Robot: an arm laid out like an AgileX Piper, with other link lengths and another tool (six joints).
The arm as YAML. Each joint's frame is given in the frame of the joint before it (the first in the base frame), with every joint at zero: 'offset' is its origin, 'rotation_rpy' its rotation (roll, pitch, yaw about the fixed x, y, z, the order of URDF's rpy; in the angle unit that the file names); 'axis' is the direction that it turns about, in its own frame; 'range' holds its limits. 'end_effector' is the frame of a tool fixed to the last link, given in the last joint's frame.
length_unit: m
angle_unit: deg
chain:
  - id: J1
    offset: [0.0, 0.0, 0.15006]
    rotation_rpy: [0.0, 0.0, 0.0]
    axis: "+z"
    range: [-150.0, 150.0]
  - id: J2
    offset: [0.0, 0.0, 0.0]
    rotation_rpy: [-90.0, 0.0, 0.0]
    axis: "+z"
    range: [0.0, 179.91]
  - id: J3
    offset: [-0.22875, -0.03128, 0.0]
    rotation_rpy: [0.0, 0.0, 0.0]
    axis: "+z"
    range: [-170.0, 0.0]
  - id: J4
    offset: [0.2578, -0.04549, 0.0]
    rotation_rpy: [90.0, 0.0, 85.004]
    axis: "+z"
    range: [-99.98, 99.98]
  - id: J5
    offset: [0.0, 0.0, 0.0]
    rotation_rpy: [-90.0, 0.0, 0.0]
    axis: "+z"
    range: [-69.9, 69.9]
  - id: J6
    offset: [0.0, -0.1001, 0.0]
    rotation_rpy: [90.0, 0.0, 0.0]
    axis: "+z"
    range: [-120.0, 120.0]
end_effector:
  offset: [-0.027, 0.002, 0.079]
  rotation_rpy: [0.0, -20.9, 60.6]
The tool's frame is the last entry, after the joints.
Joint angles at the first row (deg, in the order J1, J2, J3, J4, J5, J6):
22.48 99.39 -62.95 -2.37 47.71 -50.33
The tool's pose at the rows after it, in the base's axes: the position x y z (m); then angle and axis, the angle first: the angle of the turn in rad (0 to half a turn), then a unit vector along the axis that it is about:
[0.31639, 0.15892, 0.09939, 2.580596, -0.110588, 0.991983, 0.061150]
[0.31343, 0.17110, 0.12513, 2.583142, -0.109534, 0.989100, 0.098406]
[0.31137, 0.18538, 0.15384, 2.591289, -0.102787, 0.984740, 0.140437]
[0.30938, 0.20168, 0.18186, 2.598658, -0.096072, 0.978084, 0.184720]
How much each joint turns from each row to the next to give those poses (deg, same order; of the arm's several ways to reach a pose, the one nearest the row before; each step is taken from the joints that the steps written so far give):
0.00 -2.24 -1.17 3.85 2.09 -1.93
0.00 -2.13 -2.68 4.87 3.92 -3.00
0.00 -1.28 -3.95 5.11 4.60 -1.87
0.29 -0.51 -4.28 5.00 3.94 -0.95

